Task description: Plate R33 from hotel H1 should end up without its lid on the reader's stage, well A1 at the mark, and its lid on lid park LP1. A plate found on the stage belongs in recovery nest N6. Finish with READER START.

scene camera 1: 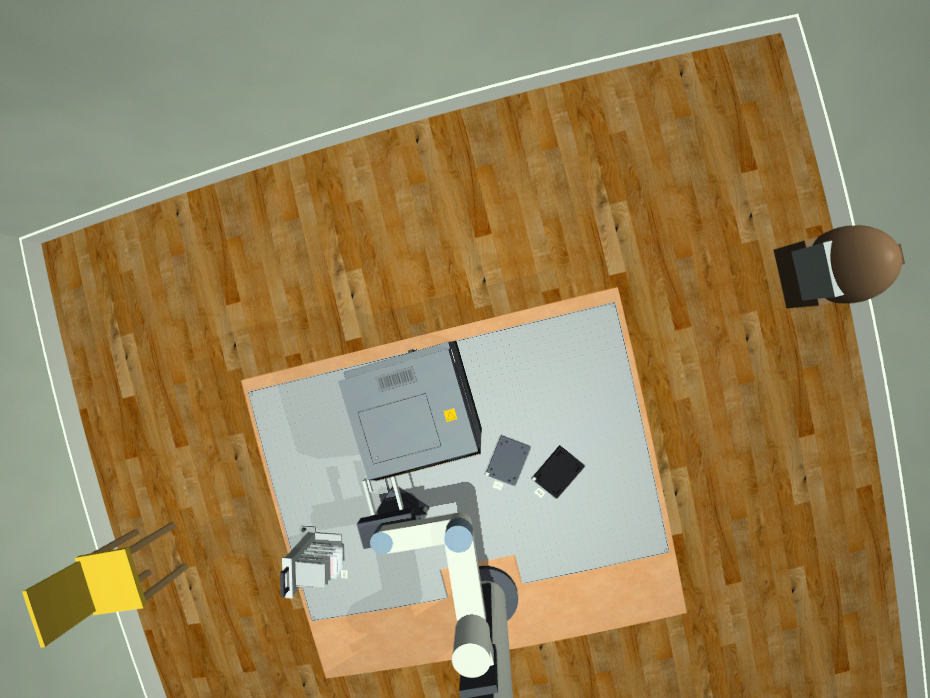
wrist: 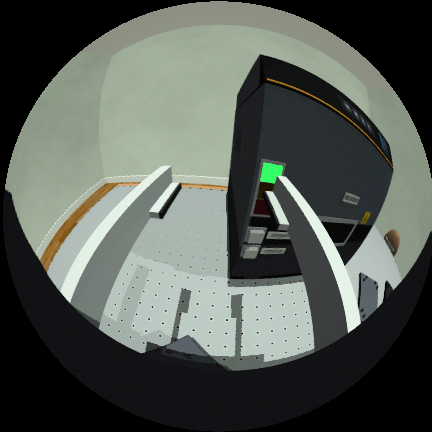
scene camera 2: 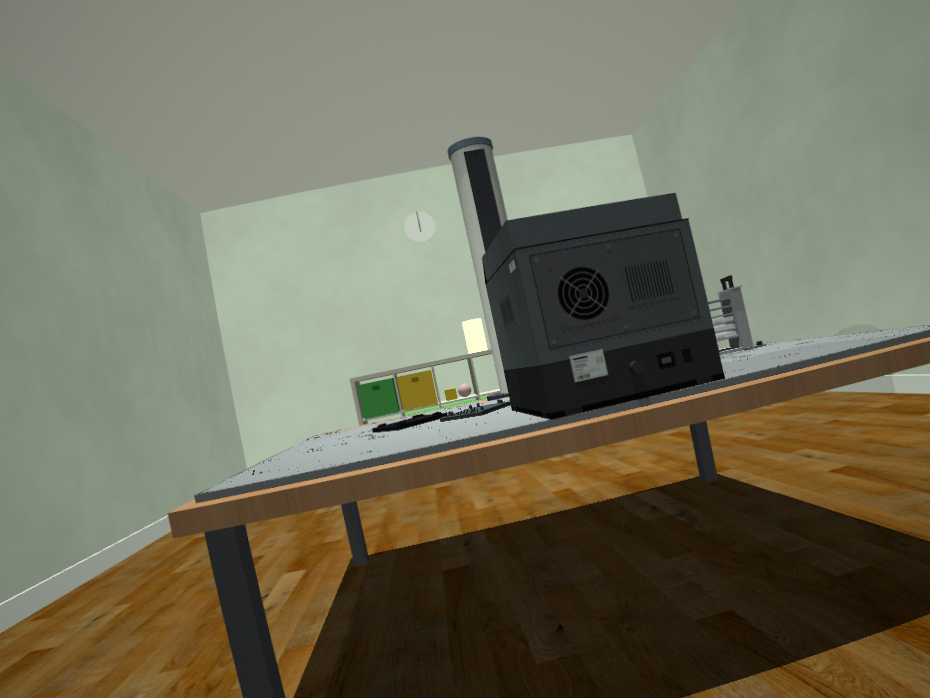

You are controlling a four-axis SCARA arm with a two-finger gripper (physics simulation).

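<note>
The reader is a large dark grey box. In the wrist view its status light is green, above two pale buttons. A framed dark opening shows partly behind the right finger; no stage or plate shows there. My gripper is shut and empty, its two parallel fingers still leaving a gap. It stands at the reader's front, the right finger in front of the light and buttons. A rack holds stacked plates; R33 cannot be told apart.
A grey pad and a black pad lie beside the reader, their small labels unreadable. The arm's column rises behind the reader in scene camera 2. A yellow chair stands off the table's left side.
</note>
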